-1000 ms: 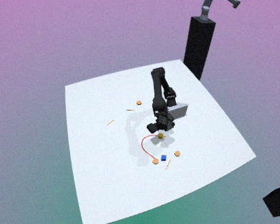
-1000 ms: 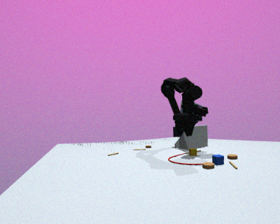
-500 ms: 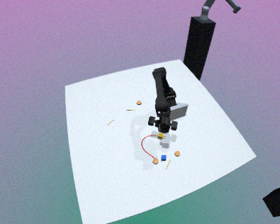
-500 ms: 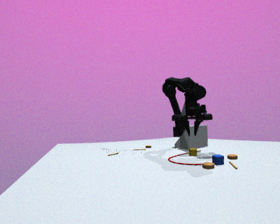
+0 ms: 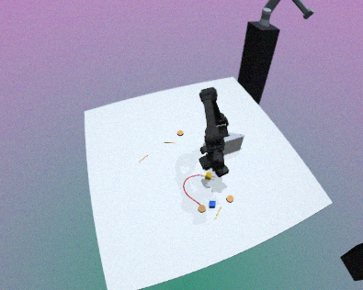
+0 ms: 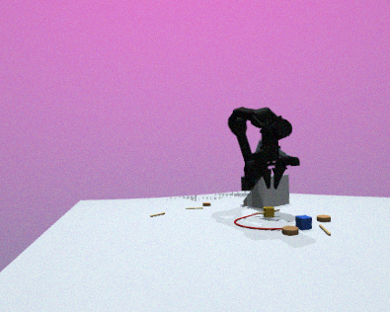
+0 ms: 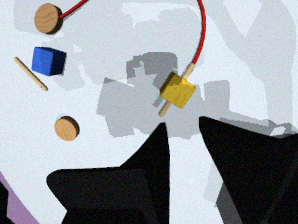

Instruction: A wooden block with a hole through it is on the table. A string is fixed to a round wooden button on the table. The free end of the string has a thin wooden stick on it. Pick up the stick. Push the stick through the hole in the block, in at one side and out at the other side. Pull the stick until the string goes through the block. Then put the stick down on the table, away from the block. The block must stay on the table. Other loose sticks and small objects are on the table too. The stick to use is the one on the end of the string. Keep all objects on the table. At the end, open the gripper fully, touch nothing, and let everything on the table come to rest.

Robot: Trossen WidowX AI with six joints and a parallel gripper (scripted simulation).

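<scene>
Right now my gripper tip is 80 mm above the yellow block, 10 mm to the left of it and 10 mm short of it. Also, from my gripper tip: blue cube (160 mm to the left, 80 mm below, 60 mm ahead).
</scene>
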